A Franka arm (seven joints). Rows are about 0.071 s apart.
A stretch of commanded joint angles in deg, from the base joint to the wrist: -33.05, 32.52, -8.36, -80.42, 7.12, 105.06, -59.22; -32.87, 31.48, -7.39, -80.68, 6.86, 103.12, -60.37; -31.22, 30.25, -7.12, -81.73, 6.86, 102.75, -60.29; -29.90, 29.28, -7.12, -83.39, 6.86, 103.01, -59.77; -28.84, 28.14, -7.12, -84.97, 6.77, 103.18, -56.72; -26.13, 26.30, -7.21, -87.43, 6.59, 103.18, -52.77; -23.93, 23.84, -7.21, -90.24, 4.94, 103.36, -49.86; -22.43, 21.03, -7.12, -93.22, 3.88, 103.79, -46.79; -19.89, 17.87, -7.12, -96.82, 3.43, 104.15, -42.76; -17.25, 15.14, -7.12, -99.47, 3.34, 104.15, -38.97; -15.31, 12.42, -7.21, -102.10, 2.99, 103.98, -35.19; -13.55, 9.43, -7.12, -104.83, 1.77, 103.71, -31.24; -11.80, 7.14, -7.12, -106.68, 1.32, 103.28, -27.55
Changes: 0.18, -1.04, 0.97, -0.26, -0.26, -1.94, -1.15; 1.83, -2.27, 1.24, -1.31, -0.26, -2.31, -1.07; 3.15, -3.24, 1.24, -2.97, -0.26, -2.05, -0.55; 4.21, -4.38, 1.24, -4.55, -0.35, -1.88, 2.50; 6.92, -6.22, 1.15, -7.01, -0.53, -1.88, 6.45; 9.12, -8.68, 1.15, -9.82, -2.18, -1.70, 9.36; 10.62, -11.49, 1.24, -12.80, -3.24, -1.27, 12.43; 13.16, -14.65, 1.24, -16.40, -3.69, -0.91, 16.46; 15.80, -17.38, 1.24, -19.05, -3.78, -0.91, 20.25; 17.74, -20.10, 1.15, -21.68, -4.13, -1.08, 24.03; 19.50, -23.09, 1.24, -24.41, -5.35, -1.35, 27.98; 21.25, -25.38, 1.24, -26.26, -5.80, -1.78, 31.67
